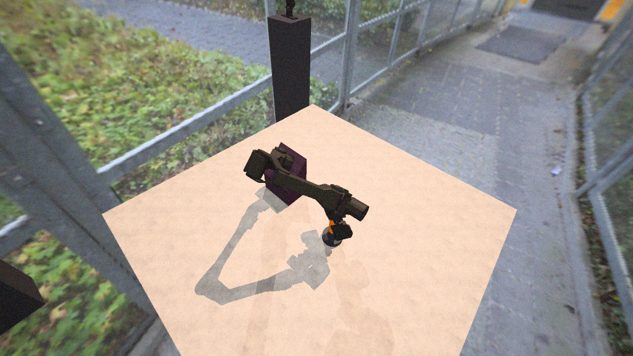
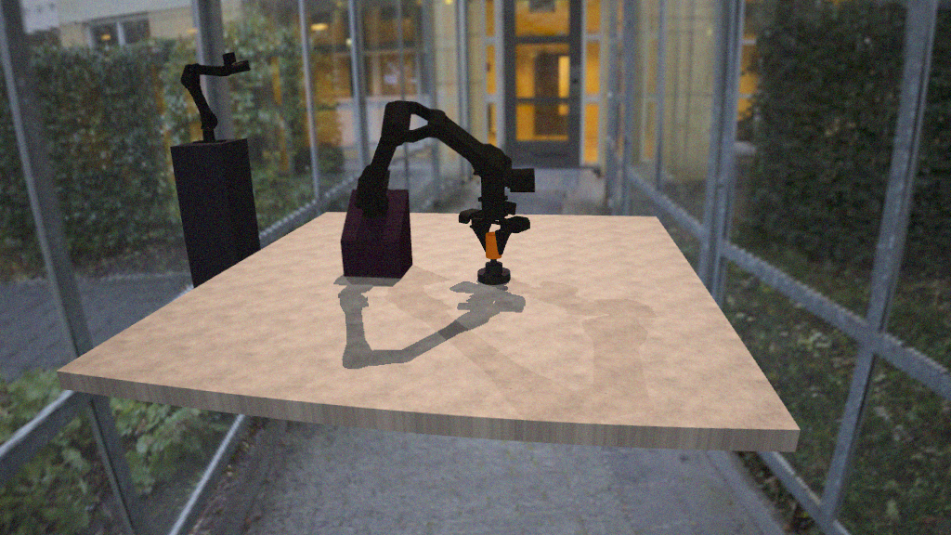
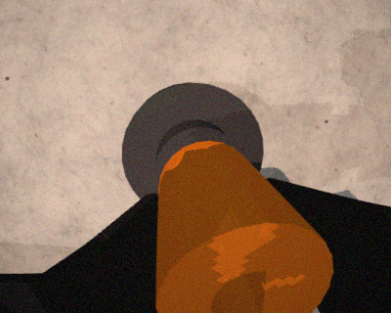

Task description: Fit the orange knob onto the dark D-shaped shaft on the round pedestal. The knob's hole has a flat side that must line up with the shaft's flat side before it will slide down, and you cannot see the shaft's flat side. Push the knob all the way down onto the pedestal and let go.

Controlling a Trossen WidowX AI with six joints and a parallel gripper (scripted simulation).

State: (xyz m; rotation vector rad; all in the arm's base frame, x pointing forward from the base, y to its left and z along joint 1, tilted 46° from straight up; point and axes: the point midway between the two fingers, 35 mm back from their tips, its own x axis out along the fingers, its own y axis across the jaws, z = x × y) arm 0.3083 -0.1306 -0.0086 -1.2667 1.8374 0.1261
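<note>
My gripper tip is now 20 mm below the orange knob. Also, from my gripper tip: pedestal (40 mm below).
</note>
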